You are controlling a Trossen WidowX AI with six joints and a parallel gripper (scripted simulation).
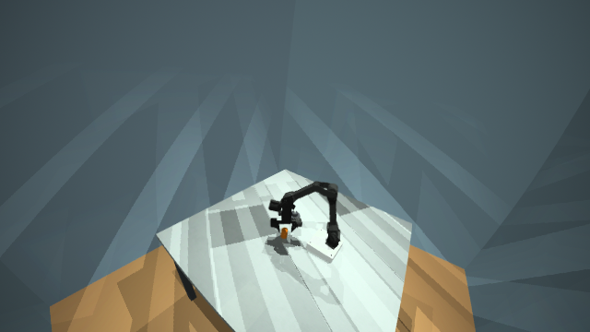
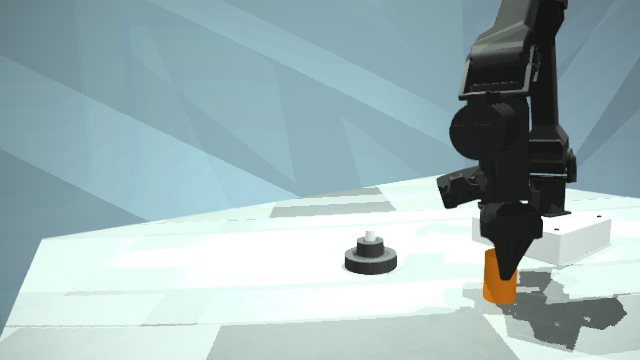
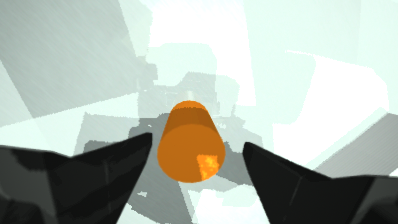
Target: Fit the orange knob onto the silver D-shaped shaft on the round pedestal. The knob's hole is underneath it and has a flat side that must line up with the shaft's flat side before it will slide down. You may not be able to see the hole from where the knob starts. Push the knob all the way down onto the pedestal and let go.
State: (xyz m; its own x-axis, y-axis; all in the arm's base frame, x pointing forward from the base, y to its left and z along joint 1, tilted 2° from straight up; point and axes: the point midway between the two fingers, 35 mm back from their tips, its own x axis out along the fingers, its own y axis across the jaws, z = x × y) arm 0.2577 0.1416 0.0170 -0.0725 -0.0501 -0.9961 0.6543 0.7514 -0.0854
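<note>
My gripper tip is now 10 mm below the orange knob and 10 mm short of it. Round my gripper tip: dark round pedestal (180 mm to the right, 90 mm ahead, 10 mm below).
</note>
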